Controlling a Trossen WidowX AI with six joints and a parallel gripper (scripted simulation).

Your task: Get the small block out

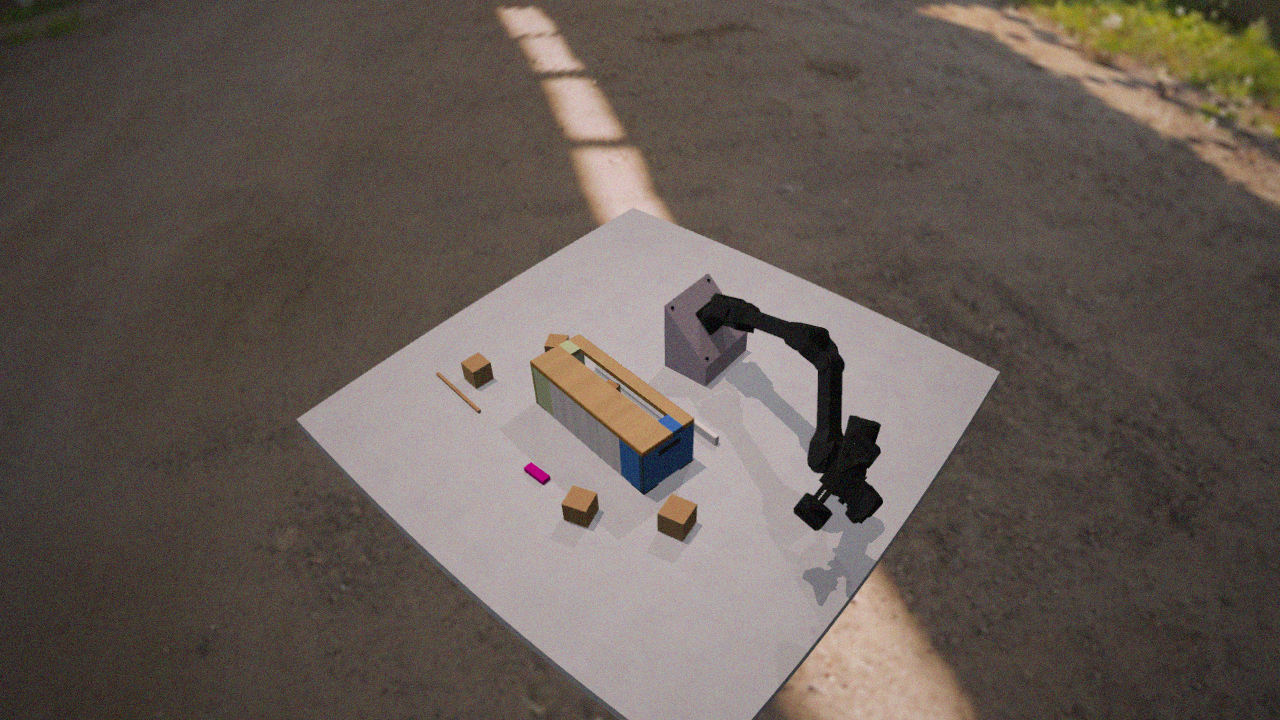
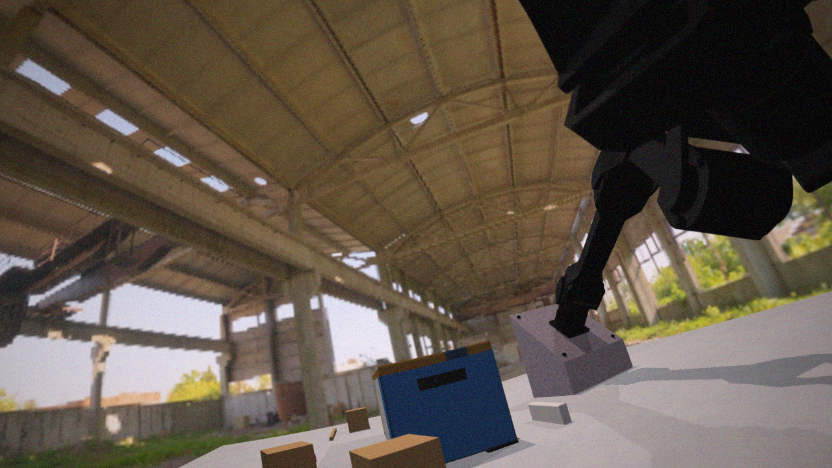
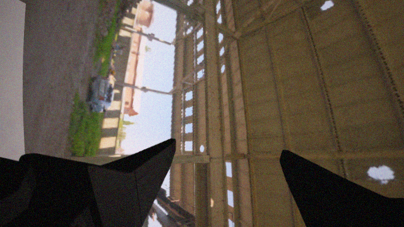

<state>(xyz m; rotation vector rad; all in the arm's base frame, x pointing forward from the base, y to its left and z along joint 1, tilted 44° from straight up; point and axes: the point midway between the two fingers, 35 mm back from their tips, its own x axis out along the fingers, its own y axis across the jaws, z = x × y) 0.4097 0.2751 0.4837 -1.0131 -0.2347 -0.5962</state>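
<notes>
My gripper tip is now 130 mm past the long box, 560 mm to the left of it and 220 mm above it. The rest, counted from my gripper tip: thin wooden stick (50 mm ahead, 940 mm to the right, 280 mm below).
</notes>
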